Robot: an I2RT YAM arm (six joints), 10 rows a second.
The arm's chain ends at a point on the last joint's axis. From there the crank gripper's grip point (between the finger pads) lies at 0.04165 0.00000 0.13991 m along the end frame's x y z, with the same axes.
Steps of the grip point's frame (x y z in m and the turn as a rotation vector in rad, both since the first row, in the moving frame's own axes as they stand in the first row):
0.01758 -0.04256 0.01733 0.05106 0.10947 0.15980
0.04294 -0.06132 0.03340 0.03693 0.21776 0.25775
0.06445 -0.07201 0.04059 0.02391 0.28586 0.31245
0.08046 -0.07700 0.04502 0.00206 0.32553 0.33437
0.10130 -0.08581 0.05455 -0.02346 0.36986 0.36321
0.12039 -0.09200 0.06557 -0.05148 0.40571 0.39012
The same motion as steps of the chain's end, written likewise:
0.00258 -0.04341 0.02271 0.05106 0.10947 0.15980
0.01474 -0.07084 0.04548 0.03693 0.21776 0.25775
0.02881 -0.08769 0.05766 0.02391 0.28586 0.31245
0.04096 -0.09764 0.06536 0.00206 0.32553 0.33437
0.05790 -0.11242 0.07884 -0.02346 0.36986 0.36321
0.07439 -0.12458 0.09338 -0.05148 0.40571 0.39012

